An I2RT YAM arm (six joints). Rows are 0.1 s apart.
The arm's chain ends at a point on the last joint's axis. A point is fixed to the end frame.
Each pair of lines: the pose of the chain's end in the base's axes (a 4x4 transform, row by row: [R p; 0 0 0 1], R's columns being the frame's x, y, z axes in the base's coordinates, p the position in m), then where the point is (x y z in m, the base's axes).
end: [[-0.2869 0.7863 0.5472 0.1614], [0.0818 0.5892 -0.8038 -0.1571], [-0.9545 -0.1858 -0.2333 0.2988], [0 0 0 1]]
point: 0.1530 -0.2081 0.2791
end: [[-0.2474 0.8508 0.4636 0.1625], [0.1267 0.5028 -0.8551 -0.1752], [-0.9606 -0.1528 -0.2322 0.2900], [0 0 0 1]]
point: 0.1492 -0.2247 0.2692
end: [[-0.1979 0.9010 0.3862 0.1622], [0.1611 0.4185 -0.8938 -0.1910], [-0.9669 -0.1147 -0.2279 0.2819], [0 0 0 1]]
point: 0.1449 -0.2387 0.2599
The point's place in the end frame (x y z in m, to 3 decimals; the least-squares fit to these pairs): 0.017 -0.033 0.041
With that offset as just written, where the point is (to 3 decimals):
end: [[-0.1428 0.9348 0.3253 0.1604], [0.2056 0.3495 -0.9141 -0.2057], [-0.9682 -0.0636 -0.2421 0.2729], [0 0 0 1]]
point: 0.140 -0.251 0.249
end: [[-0.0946 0.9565 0.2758 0.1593], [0.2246 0.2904 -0.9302 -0.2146], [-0.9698 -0.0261 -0.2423 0.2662], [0 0 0 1]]
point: 0.137 -0.259 0.241
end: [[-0.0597 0.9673 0.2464 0.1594], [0.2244 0.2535 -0.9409 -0.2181], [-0.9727 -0.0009 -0.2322 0.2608], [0 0 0 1]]
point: 0.137 -0.261 0.235
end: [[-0.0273 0.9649 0.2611 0.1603], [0.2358 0.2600 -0.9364 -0.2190], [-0.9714 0.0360 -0.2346 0.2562], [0 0 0 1]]
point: 0.139 -0.262 0.229
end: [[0.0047 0.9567 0.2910 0.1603], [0.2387 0.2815 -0.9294 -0.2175], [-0.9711 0.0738 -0.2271 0.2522], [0 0 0 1]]
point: 0.141 -0.261 0.224
